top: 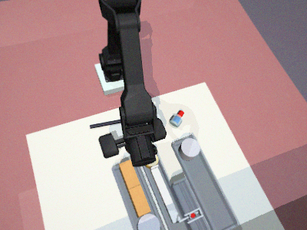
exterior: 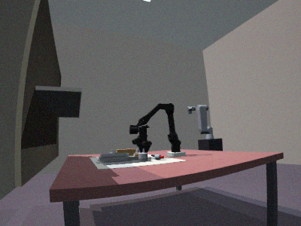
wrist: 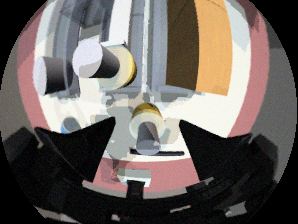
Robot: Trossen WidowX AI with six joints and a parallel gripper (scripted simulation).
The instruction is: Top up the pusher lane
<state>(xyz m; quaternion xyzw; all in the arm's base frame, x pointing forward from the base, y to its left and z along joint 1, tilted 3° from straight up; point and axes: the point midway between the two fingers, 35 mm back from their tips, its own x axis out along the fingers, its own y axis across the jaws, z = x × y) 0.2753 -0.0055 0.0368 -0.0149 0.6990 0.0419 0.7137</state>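
My gripper tip is 100 mm past the dark bar, 40 mm to the left of it and 20 mm above it. From my gripper tip the other things lie so: red mark: 240 mm ahead, 100 mm to the left, 40 mm above; then grey lane rack: 210 mm ahead, 90 mm to the left, 10 mm below.
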